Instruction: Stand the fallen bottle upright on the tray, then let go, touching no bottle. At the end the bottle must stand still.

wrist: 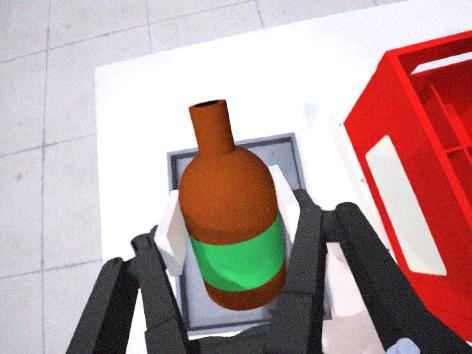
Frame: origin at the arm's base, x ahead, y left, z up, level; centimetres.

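Seen in the pictures: gripper, between the fingertips: (228, 194).
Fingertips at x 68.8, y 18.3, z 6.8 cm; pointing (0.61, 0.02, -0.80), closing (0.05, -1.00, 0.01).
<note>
A point is followed by its place in that frame.
A brown bottle (227, 192) @[x 67.7, y 17.9, z 12.3 cm] with a green label is held between the white finger pads of my gripper (228, 194) @[x 68.8, y 18.3, z 6.8 cm], which is shut on its body. The bottle's neck points to the top of the wrist view and its base to the bottom. A grey tray (326, 300) @[x 56.5, y 9.8, z -8.1 cm] with a raised rim lies behind and below the bottle in this view, and the bottle and fingers hide much of it. Whether the bottle's base touches the tray cannot be seen.
A red crate (362, 117) @[x 77.0, y 1.2, z -2.2 cm] with inner dividers and a pale panel (405, 210) @[x 65.1, y 0.3, z -1.5 cm] on its side stands right of the tray. The white table top (135, 110) @[x 90.2, y 32.9, z -10.7 cm] carries both; its edge runs at the left and top, with tiled floor (70, 190) beyond.
</note>
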